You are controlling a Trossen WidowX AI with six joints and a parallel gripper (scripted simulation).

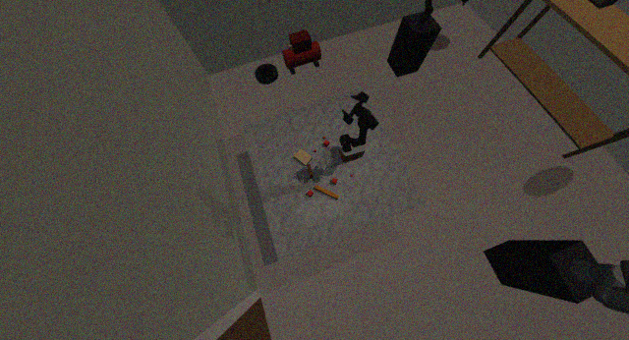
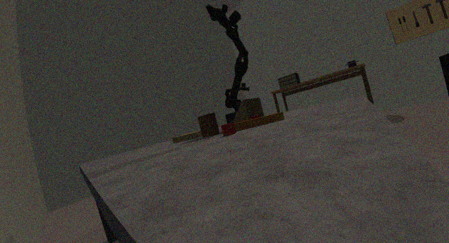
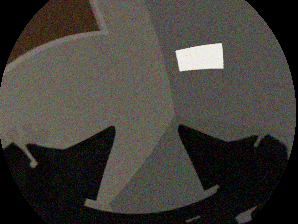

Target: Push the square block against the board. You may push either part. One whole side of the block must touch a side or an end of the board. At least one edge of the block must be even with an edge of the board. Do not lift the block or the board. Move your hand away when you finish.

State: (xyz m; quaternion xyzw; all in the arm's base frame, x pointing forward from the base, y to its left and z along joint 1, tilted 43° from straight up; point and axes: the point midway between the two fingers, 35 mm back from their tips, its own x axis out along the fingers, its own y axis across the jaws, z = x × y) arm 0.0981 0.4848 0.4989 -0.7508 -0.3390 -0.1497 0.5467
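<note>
Right now my gripper tip is 270 mm short of the brown square block, 60 mm to the right of it and 760 mm above it. Also, from my gripper tip: tan board (280 mm ahead, 110 mm to the right, 800 mm below); yellow bar (190 mm ahead, 270 mm to the left, 800 mm below).
</note>
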